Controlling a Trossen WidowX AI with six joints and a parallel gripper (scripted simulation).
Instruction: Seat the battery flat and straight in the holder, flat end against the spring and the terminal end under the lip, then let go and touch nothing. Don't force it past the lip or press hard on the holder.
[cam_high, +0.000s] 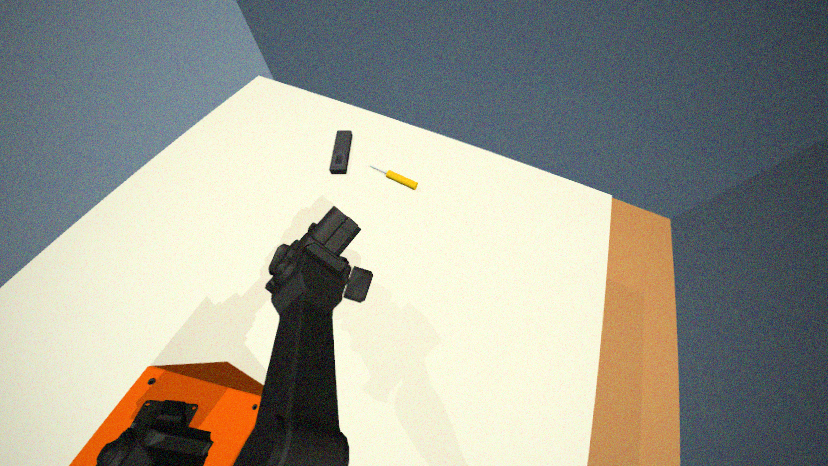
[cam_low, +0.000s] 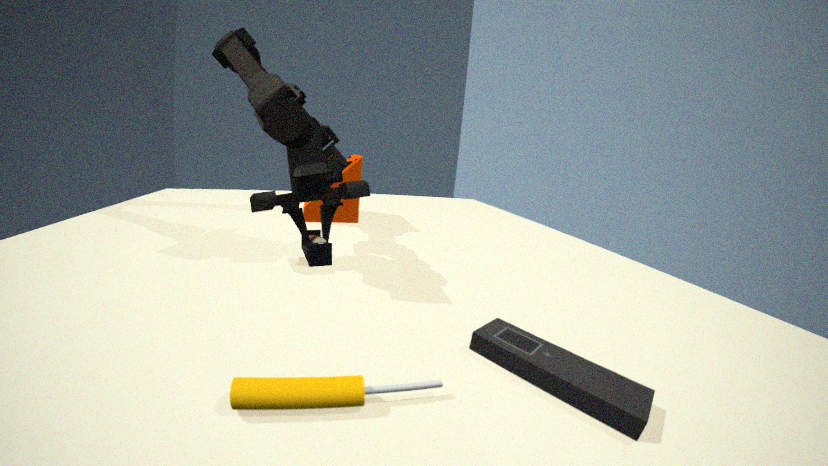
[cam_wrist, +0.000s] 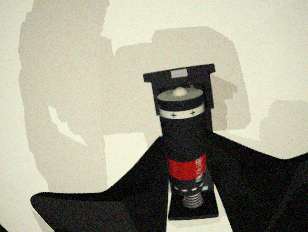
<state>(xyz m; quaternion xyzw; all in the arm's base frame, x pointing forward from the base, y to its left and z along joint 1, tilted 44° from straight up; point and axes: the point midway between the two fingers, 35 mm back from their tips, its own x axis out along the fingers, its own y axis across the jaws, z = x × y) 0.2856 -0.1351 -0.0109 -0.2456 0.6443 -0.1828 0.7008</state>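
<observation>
My gripper tip is now 10 mm below the battery. From my gripper tip the other things lie so: black remote-like box (350 mm ahead, 160 mm to the left); then yellow-handled screwdriver (320 mm ahead, 10 mm to the right).
</observation>
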